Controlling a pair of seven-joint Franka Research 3 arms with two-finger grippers.
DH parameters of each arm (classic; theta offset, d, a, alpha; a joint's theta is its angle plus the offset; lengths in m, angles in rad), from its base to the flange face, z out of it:
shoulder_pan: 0 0.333 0 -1.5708
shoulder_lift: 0 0 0 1.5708
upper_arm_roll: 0 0.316 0.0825 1.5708
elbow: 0 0 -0.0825 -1.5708
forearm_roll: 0 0.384 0 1.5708
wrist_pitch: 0 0 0.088 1.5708
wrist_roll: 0 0.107 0 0
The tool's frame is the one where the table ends.
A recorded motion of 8 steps. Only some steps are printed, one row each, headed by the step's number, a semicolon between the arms.
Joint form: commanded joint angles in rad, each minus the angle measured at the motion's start. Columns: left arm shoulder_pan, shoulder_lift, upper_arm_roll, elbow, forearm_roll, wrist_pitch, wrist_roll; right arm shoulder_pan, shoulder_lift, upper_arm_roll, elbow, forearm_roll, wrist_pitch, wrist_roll.
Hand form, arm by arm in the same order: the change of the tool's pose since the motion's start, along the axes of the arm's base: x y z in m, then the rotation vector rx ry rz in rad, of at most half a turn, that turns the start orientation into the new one. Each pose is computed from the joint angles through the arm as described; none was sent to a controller.
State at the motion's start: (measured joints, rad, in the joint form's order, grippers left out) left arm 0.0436 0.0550 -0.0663 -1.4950 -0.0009 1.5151 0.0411; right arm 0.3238 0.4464 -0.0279 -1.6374 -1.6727 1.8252 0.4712
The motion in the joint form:
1: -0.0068 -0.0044 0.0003 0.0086 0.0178 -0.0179 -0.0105; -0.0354 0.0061 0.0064 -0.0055 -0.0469 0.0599 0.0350
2: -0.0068 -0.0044 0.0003 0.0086 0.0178 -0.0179 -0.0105; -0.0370 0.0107 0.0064 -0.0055 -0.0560 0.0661 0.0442
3: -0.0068 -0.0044 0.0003 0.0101 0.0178 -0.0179 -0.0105; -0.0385 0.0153 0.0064 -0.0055 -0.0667 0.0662 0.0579
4: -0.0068 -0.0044 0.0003 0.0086 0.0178 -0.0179 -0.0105; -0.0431 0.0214 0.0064 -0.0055 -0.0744 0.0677 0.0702
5: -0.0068 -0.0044 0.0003 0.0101 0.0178 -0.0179 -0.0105; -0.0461 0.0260 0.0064 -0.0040 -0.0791 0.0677 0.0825
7: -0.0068 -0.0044 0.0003 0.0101 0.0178 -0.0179 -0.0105; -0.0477 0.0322 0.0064 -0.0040 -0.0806 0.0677 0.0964
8: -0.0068 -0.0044 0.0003 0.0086 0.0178 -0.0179 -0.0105; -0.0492 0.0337 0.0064 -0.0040 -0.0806 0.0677 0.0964
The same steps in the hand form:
1: -0.0031 -0.0017 0.0050 0.0186 0.0044 0.0046; 0.0064 -0.0121 -0.0071 0.0057 -0.0123 0.0442
2: -0.0031 -0.0017 0.0050 0.0186 0.0044 0.0046; 0.0074 -0.0122 -0.0100 0.0048 -0.0156 0.0523
3: -0.0031 -0.0017 0.0057 0.0186 0.0029 0.0046; 0.0082 -0.0128 -0.0125 0.0024 -0.0246 0.0561
4: -0.0031 -0.0017 0.0050 0.0186 0.0044 0.0046; 0.0094 -0.0155 -0.0164 0.0020 -0.0299 0.0565
5: -0.0031 -0.0017 0.0057 0.0186 0.0029 0.0046; 0.0105 -0.0173 -0.0185 0.0042 -0.0380 0.0558
7: -0.0031 -0.0017 0.0057 0.0186 0.0029 0.0046; 0.0111 -0.0183 -0.0228 0.0093 -0.0438 0.0548
8: -0.0031 -0.0017 0.0050 0.0186 0.0044 0.0046; 0.0113 -0.0193 -0.0238 0.0089 -0.0423 0.0533

